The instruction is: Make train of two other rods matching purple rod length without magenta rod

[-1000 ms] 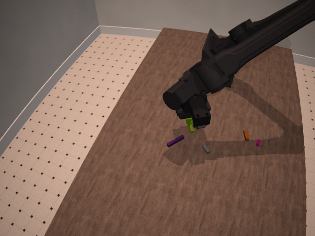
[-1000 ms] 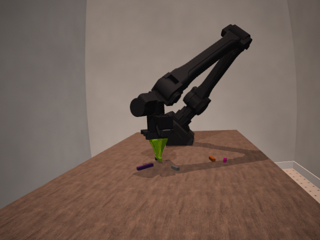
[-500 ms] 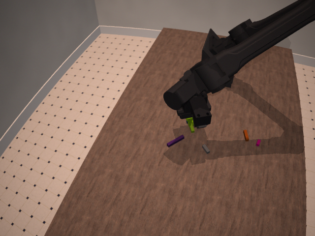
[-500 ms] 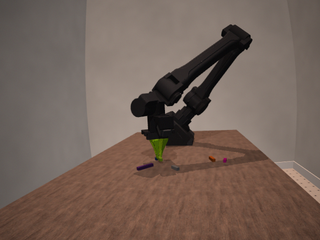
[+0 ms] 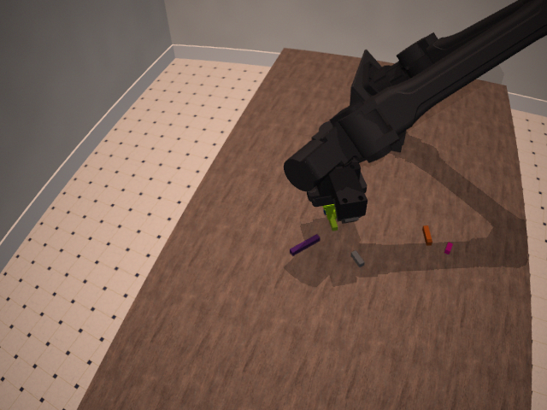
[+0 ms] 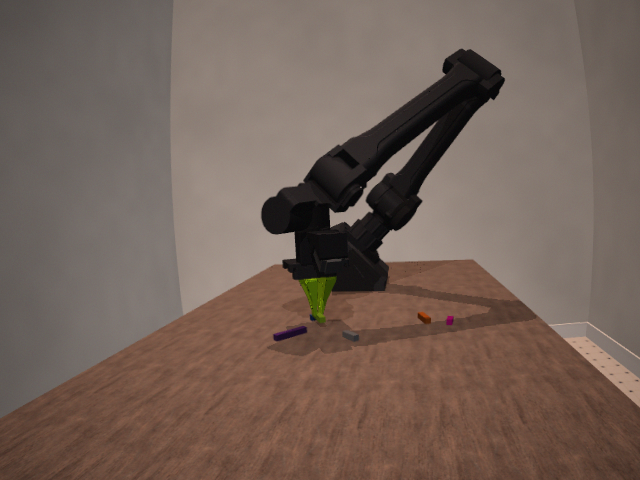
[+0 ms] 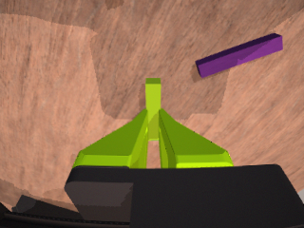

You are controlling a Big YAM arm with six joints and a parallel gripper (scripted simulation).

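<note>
The lime rod is 1 cm below my hand. Round my hand: grey rod 8 cm ahead, 6 cm to the left, 2 cm below; blue rod 2 cm below, 2 cm behind, 1 cm to the right; purple rod 6 cm ahead, 4 cm to the right, 2 cm below.
</note>
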